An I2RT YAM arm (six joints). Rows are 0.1 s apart.
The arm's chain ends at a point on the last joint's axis. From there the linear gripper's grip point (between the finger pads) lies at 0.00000 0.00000 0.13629 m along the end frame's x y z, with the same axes.
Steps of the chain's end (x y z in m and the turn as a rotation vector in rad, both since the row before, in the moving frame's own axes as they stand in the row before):
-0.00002 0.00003 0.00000 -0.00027 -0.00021 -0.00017
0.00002 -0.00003 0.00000 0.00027 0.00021 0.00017
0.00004 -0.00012 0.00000 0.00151 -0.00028 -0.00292
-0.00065 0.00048 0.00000 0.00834 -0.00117 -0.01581
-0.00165 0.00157 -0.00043 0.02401 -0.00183 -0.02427
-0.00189 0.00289 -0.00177 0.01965 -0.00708 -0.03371
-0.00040 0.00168 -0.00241 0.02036 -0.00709 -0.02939
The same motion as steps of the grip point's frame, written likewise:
-0.00005 0.00007 0.00000 -0.00027 -0.00021 -0.00017
0.00005 -0.00007 0.00000 0.00027 0.00021 0.00017
0.00000 -0.00033 0.00000 0.00151 -0.00028 -0.00292
-0.00082 -0.00066 0.00000 0.00834 -0.00117 -0.01581
-0.00194 -0.00170 -0.00047 0.02401 -0.00183 -0.02427
-0.00290 0.00023 -0.00180 0.01965 -0.00708 -0.03371
-0.00141 -0.00108 -0.00244 0.02036 -0.00709 -0.02939

